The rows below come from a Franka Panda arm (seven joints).
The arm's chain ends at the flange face. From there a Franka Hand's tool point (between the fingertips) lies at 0.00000 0.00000 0.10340 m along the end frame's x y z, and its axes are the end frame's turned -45 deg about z.
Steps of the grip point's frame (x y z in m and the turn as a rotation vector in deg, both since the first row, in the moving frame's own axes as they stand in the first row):
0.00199, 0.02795, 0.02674, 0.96, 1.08, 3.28
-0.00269, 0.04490, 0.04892, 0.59, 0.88, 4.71
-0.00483, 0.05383, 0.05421, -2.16, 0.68, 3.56
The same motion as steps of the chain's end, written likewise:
0.02094, 0.02095, 0.02677, 1.44, 0.08, 3.28
0.02940, 0.03551, 0.04894, 1.04, 0.21, 4.71
0.03109, 0.03948, 0.05429, -1.05, 2.01, 3.56

